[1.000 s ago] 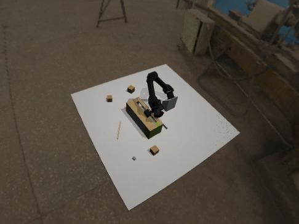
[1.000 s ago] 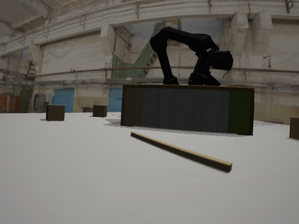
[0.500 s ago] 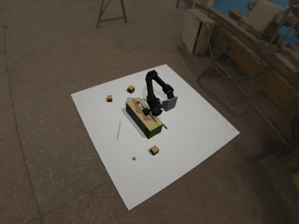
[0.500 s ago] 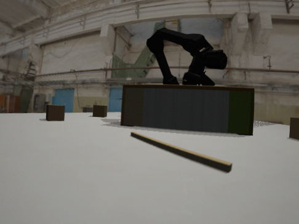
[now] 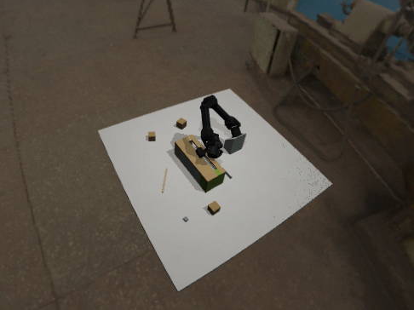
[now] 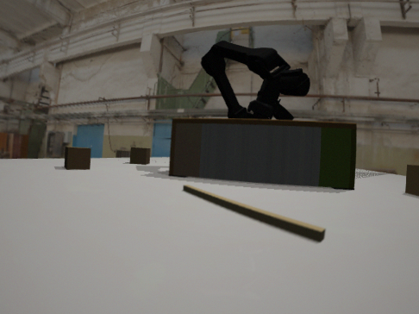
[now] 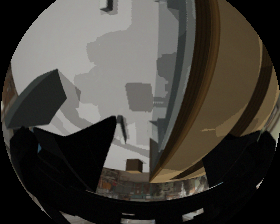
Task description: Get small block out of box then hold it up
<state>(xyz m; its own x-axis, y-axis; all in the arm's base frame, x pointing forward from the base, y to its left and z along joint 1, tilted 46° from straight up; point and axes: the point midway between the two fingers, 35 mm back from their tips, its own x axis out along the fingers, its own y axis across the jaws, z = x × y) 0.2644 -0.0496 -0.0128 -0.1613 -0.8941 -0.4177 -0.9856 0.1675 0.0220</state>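
The green block is 5 cm ahead of my gripper tip and 3 cm to the right of it. Also, from my gripper tip: tiny grey piece: 38 cm ahead, 27 cm to the left, 8 cm below; box: 4 cm ahead, 2 cm to the left, 2 cm below.
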